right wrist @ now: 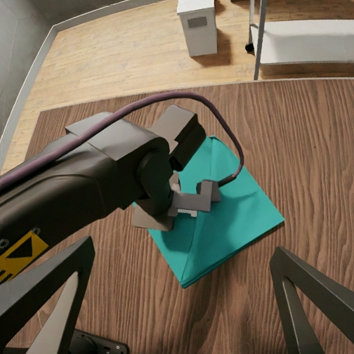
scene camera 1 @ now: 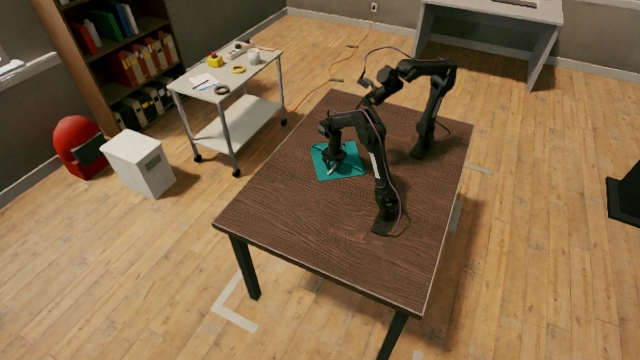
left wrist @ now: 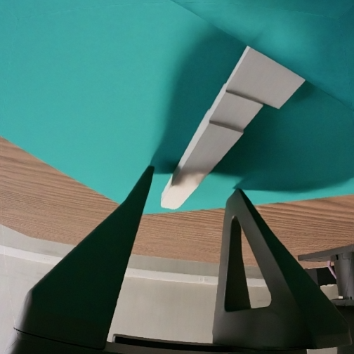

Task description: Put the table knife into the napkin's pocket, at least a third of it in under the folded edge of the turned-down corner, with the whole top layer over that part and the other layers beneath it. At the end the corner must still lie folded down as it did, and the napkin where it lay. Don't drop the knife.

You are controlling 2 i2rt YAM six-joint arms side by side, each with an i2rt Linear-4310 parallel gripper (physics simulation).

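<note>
The grey table knife [left wrist: 227,120] [scene camera 1: 330,171] lies across the teal napkin [left wrist: 75,100] [scene camera 1: 354,159] [right wrist: 250,210]. In the left wrist view its front part ends at the folded edge of the turned-down corner [left wrist: 310,30], which covers the rest; how far in it reaches is hidden. Its handle end is near the napkin's outer corner. My left gripper [left wrist: 193,183] [scene camera 1: 332,167] is partly open, with a fingertip on each side of the handle end and gaps between them and the knife. My right gripper [right wrist: 184,251] [scene camera 1: 364,104] is wide open and empty, away from the napkin.
The napkin lies on the brown wooden table [scene camera 1: 300,215] [right wrist: 310,125]. The left arm [right wrist: 90,165] reaches over the napkin and hides part of it in the right wrist view. A white cart [scene camera 1: 226,131] and a white bin [scene camera 1: 137,162] stand on the floor beyond the table.
</note>
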